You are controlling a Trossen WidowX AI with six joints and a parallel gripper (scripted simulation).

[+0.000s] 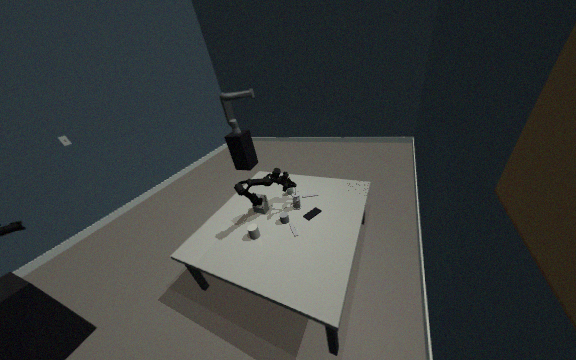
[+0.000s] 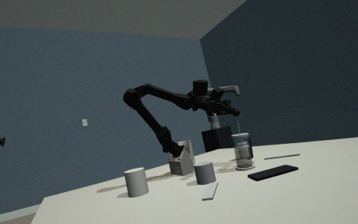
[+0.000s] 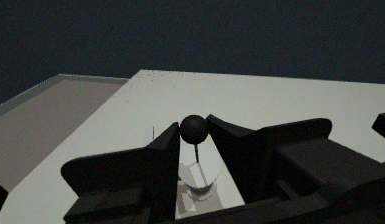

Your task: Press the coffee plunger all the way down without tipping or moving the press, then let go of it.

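The glass coffee press is 2 cm behind my gripper tip, 1 cm to the left of it and 12 cm below it.
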